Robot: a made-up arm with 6 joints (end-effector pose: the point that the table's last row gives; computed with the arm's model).
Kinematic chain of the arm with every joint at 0, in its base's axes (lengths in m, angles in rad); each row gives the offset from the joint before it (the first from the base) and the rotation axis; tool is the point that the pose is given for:
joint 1: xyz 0 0 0.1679 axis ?
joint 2: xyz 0 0.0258 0 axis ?
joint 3: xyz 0 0 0.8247 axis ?
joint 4: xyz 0 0 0.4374 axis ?
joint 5: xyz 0 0 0 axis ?
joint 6: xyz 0 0 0.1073 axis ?
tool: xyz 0 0 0
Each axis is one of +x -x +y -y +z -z.
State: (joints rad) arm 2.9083 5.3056 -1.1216 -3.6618 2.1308 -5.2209
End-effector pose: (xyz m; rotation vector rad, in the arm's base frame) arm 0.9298 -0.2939 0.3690 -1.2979 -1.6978 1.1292
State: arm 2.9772 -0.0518 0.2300 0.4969 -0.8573 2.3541
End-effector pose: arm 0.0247 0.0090 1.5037 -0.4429 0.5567 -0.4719
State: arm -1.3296 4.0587 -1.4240 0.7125 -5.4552 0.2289
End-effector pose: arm -0.0345 0.4646 -0.8085 -2.6300 -1.4494 -0.8165
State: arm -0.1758 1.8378 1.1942 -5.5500 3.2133 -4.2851
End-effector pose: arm 0.8280 -0.1261 -0.3775 -0.0012 -0.0777 1.0912
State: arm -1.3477 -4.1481 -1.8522 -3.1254 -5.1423 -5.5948
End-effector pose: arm 0.1869 -0.7141 0.2170 -0.5950 0.9377 2.3023
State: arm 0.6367 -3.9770 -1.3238 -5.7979 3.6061 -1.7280
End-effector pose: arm 0.6991 0.5212 -0.1605 1.8274 -0.1455 -0.9267
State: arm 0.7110 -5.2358 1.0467 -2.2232 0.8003 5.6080
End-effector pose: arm 0.9181 0.7441 0.3647 -2.0993 -0.0206 -2.1522
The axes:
joint 1: +z
joint 2: +y
joint 3: +y
joint 4: +z
joint 5: +y
joint 6: +z

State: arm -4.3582 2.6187 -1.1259 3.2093 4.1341 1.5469
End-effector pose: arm -0.3061 0.7359 -0.6065 2.5848 0.5248 0.0247
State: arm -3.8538 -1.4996 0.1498 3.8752 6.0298 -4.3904
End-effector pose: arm 0.9904 -0.9130 0.3647 1.2867 -0.2861 1.5580
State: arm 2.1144 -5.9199 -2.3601 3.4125 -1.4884 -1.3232
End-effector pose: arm 0.0340 -0.1615 0.8482 0.2459 0.6898 -2.3172
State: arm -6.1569 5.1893 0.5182 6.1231 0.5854 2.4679
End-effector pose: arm -0.9647 -0.1060 1.0202 0.0562 -0.1005 2.4582
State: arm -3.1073 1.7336 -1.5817 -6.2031 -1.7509 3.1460
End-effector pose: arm -0.7720 -0.0438 0.4635 -0.0966 1.5972 0.0819
